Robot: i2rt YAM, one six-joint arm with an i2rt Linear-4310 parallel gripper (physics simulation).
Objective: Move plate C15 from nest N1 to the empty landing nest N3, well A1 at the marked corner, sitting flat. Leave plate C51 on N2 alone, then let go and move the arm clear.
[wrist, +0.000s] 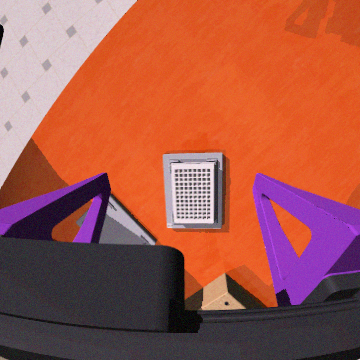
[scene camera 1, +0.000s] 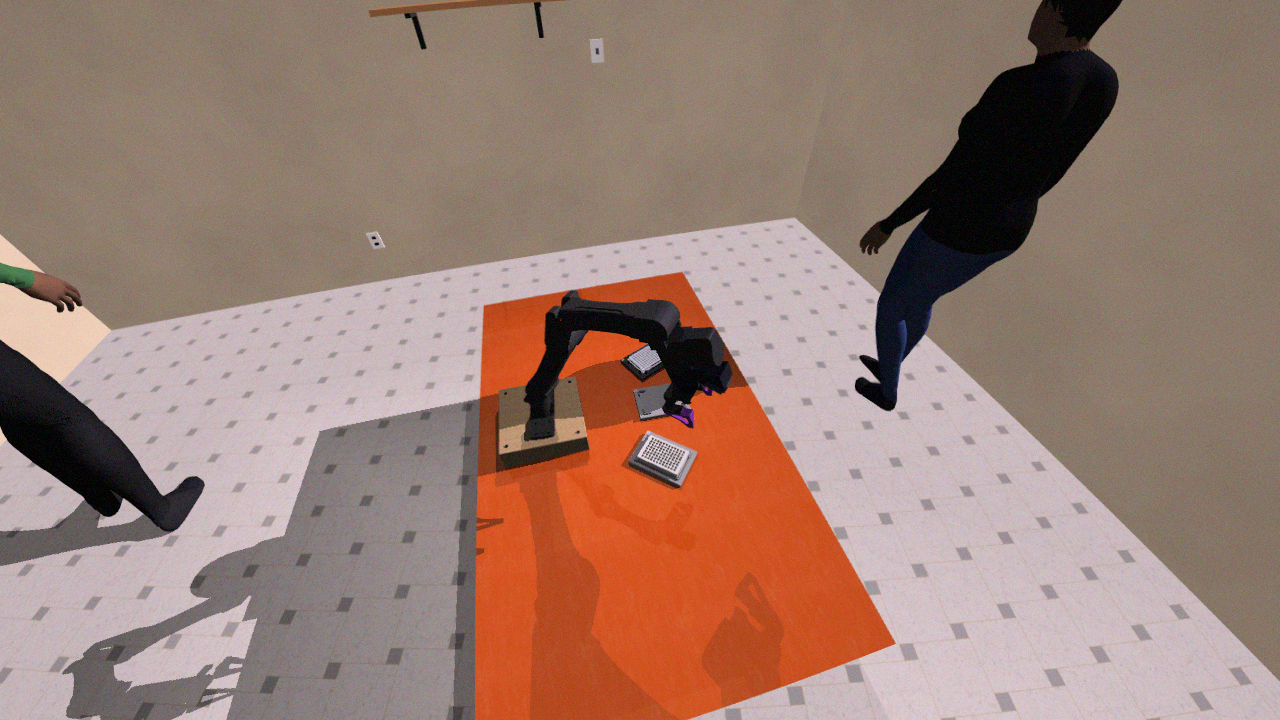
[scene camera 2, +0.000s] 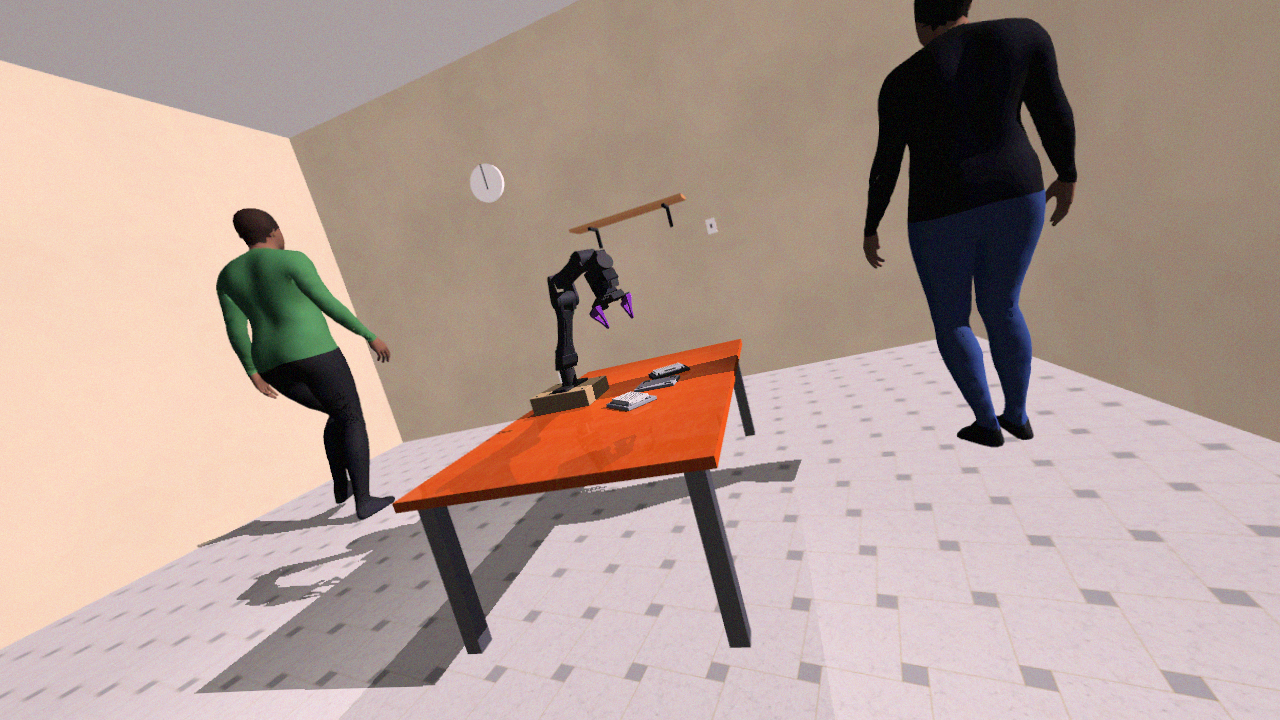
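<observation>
A white plate with a grid of wells [scene camera 1: 663, 454] [scene camera 2: 631, 398] [wrist: 194, 192] sits in a grey nest [scene camera 1: 683, 480] [wrist: 168, 210] at the near end of the row. An empty grey nest [scene camera 1: 648, 404] [scene camera 2: 657, 383] [wrist: 122, 227] lies in the middle, partly hidden by a finger in the wrist view. A second plate [scene camera 1: 642, 360] [scene camera 2: 667, 368] sits in the far nest. Plate and nest labels and the corner marks are too small to read. My gripper [scene camera 1: 696, 403] [scene camera 2: 619, 321] [wrist: 181, 180] is open and empty, high above the table; in the wrist view the near plate shows between its purple fingers.
The arm stands on a wooden block [scene camera 1: 570, 410] [scene camera 2: 563, 400] [wrist: 215, 297] on the orange table [scene camera 1: 680, 573] [scene camera 2: 572, 465] [wrist: 200, 90]. A person in black [scene camera 1: 1029, 152] [scene camera 2: 975, 116] and one in green [scene camera 2: 277, 304] stand on the floor beyond the table.
</observation>
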